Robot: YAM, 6 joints.
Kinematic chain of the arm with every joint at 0, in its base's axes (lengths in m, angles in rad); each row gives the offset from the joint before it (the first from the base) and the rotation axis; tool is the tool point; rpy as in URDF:
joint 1: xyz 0 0 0.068 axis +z
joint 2: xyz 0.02 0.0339 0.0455 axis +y
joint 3: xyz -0.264 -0.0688 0 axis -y
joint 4: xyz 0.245 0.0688 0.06 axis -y
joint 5: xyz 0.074 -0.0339 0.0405 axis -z
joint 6: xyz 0.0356 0 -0.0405 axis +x
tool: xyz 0 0 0 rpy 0 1.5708 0
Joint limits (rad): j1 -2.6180..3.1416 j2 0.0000..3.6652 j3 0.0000..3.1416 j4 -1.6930..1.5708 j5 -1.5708..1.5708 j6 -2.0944..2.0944
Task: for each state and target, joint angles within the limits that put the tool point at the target. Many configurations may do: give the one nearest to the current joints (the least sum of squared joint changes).
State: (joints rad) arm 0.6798 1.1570 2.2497 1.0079 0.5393 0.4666
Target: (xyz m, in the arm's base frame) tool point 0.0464 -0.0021 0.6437
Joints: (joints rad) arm 0.5031 1.1021 1.7547 1.1123 0.7479 0.4666
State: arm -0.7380 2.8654 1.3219 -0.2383 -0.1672 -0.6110
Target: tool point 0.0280 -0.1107 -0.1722
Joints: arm -1.3188 3.0700 0.9297 -0.3561 0.0136 -0.6110
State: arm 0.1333 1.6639 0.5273 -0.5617 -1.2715 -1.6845
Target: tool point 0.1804 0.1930 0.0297
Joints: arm 0.6920 2.1213 0.7906 -0.3871 -1.2260 -1.6845
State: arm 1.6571 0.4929 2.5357 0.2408 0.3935 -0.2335
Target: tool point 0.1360 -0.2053 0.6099
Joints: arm 2.0876 0.5704 2.0741 0.0674 0.4918 -0.2335
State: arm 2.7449 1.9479 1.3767 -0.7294 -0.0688 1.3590
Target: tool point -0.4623 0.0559 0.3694
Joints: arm 3.0149 1.9602 1.9476 -0.4135 -0.0838 1.3590
